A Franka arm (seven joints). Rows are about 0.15 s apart.
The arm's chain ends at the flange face. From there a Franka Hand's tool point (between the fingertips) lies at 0.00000 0.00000 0.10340 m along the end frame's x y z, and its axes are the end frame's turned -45 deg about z.
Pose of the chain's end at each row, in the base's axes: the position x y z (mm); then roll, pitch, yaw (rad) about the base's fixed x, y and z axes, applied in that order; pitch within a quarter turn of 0, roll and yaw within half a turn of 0:
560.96 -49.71 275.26 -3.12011 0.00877 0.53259
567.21 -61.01 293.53 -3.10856 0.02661 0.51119
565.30 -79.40 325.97 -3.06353 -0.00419 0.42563
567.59 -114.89 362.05 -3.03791 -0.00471 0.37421
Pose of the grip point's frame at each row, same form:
559.05 -48.26 171.89 -3.12020 -0.00899 1.31780
563.14 -59.38 190.22 -3.09942 -0.00453 1.29605
562.36 -71.88 222.89 -3.08930 -0.05814 1.20967
564.13 -104.75 259.21 -3.07148 -0.07659 1.15717

